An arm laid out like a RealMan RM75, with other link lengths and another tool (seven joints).
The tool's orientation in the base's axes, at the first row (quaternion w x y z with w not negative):
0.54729, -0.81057, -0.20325, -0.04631
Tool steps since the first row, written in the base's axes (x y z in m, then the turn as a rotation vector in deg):
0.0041, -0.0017, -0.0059, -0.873, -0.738, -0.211
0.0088, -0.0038, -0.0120, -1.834, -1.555, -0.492
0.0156, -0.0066, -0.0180, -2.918, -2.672, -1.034
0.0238, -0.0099, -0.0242, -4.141, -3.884, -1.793
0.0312, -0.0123, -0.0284, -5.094, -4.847, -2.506
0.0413, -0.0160, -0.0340, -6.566, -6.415, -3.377
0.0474, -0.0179, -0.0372, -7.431, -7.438, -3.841
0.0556, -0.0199, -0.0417, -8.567, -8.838, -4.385
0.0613, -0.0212, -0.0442, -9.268, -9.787, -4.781
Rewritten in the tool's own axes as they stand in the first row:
0.0015, 0.0072, 0.0002, -1.066, 0.086, -0.456
0.0034, 0.0150, 0.0000, -2.255, 0.225, -0.943
0.0070, 0.0237, -0.0011, -3.717, 0.639, -1.581
0.0118, 0.0332, -0.0029, -5.397, 1.219, -2.198
0.0166, 0.0404, -0.0045, -6.748, 1.783, -2.647
0.0231, 0.0503, -0.0071, -8.789, 2.478, -3.505
0.0272, 0.0560, -0.0084, -10.002, 2.878, -4.120
0.0328, 0.0637, -0.0097, -11.591, 3.364, -5.006
0.0369, 0.0684, -0.0107, -12.614, 3.744, -5.605

